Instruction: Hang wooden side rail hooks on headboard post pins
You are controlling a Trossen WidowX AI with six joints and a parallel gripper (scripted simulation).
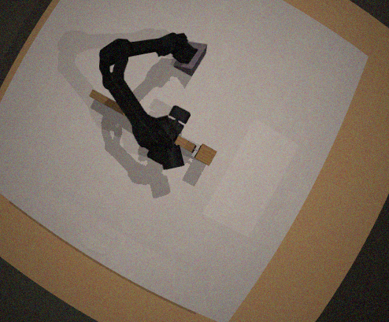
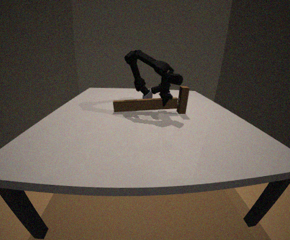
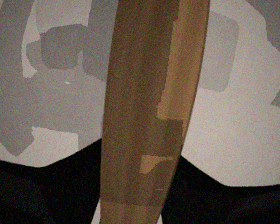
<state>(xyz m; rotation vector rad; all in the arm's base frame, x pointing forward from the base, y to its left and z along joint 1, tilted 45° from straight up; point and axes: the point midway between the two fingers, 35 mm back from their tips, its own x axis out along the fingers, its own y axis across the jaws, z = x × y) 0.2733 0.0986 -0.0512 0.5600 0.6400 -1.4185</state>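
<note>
Now: the headboard post 1 cm behind my gripper tip, 13 cm to the left of it and 4 cm above it.
</note>
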